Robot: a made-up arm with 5 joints.
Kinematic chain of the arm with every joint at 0, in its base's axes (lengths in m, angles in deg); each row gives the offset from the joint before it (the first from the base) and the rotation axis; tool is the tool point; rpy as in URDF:
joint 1: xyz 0 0 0.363 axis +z
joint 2: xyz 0 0 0 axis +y
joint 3: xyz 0.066 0 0.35 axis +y
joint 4: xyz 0.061 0 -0.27 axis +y
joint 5: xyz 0.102 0 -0.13 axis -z
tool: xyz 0 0 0 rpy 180 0 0
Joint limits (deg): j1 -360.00..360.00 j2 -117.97..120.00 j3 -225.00..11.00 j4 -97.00..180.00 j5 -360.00..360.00
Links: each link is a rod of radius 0.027 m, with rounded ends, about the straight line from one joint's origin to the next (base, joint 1, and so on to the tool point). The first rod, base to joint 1, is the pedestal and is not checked.
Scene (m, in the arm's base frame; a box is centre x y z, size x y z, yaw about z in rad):
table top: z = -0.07
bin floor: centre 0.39 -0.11 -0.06 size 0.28 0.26 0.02 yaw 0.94
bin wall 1: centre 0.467 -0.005 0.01 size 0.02 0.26 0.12 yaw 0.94
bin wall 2: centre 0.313 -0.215 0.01 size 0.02 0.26 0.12 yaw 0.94
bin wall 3: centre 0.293 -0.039 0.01 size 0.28 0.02 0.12 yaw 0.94
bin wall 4: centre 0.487 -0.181 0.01 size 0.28 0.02 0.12 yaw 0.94
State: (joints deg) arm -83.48 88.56 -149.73 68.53 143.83
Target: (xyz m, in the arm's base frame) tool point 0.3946 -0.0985 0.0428
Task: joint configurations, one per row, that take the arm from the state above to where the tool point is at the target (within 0.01 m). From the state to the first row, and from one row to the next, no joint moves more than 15 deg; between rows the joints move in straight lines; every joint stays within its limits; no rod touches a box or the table.
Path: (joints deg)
1: -69.28 83.88 -147.42 82.48 143.43
2: -55.07 79.19 -145.11 96.42 143.03
3: -44.81 74.45 -131.90 102.13 143.23
4: -34.54 69.71 -118.69 107.84 143.43
5: -24.28 64.96 -105.49 113.55 143.63
6: -14.02 60.22 -92.28 119.26 143.83
7: -14.02 68.34 -96.60 113.28 143.83
8: -14.02 76.47 -100.92 107.30 143.83

